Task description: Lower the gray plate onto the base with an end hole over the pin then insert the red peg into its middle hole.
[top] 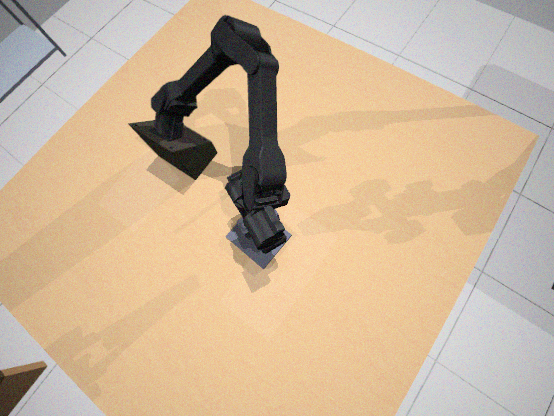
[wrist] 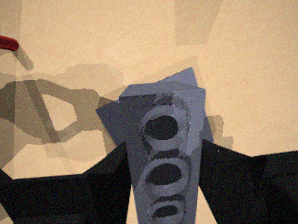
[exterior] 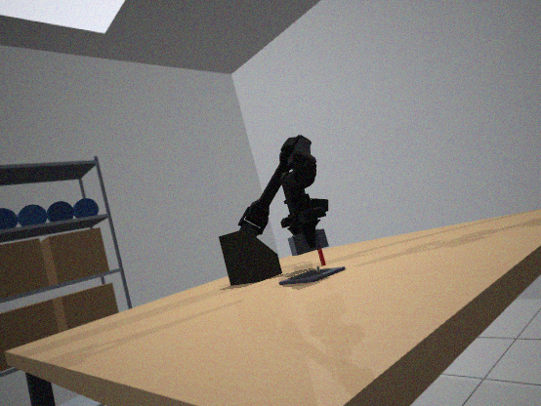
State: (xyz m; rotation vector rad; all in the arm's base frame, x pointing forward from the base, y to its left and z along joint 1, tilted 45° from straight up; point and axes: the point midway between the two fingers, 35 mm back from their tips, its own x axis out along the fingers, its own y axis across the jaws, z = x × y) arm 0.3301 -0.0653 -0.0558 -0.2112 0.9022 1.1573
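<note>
The blue-gray base lies 70 mm below my gripper tip and 10 mm to the right of it. The rest, counted from my gripper tip: gray plate (30 mm above); then red peg (170 mm to the left, 90 mm behind, 30 mm below).
</note>
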